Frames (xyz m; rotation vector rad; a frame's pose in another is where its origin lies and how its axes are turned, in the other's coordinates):
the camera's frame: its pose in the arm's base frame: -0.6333 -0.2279 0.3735 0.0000 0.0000 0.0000
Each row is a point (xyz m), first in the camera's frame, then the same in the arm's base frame.
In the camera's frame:
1: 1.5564 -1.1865 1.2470
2: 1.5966 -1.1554 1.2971
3: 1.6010 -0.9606 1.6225
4: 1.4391 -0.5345 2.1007
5: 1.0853 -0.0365 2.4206
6: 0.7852 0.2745 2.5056
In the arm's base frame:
1: 0.9231 -1.4144 1.6205
2: 0.9633 -1.3833 1.6706
3: 0.9677 -1.1885 1.9960
4: 0.8058 -0.7624 2.4742
5: 0.4520 -0.2644 2.7941
6: 0.1519 0.0466 2.8791

